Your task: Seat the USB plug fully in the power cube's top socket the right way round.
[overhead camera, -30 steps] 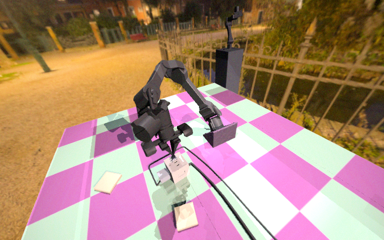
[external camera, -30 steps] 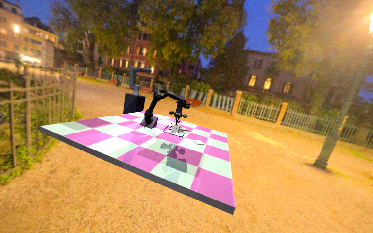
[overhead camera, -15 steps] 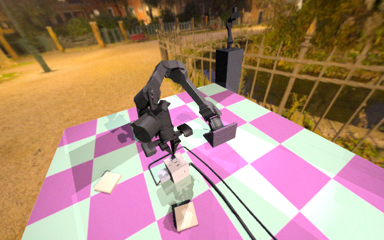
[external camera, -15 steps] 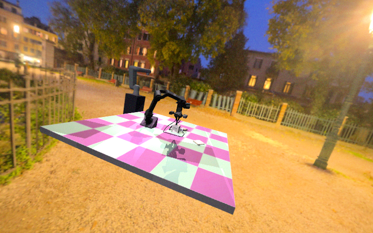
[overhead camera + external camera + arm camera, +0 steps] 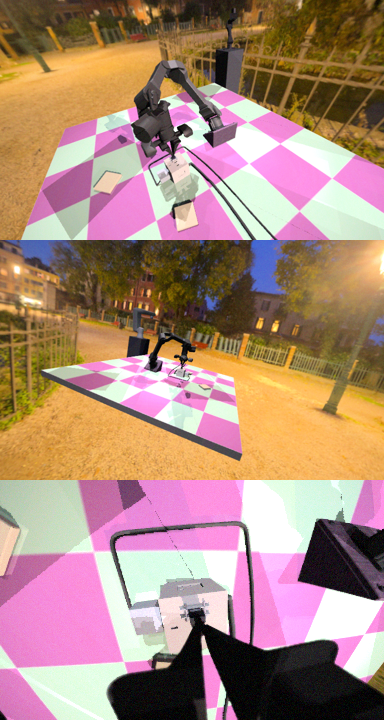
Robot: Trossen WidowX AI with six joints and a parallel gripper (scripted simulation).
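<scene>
Right now the dark USB plug is 2 cm below my gripper tip.
</scene>
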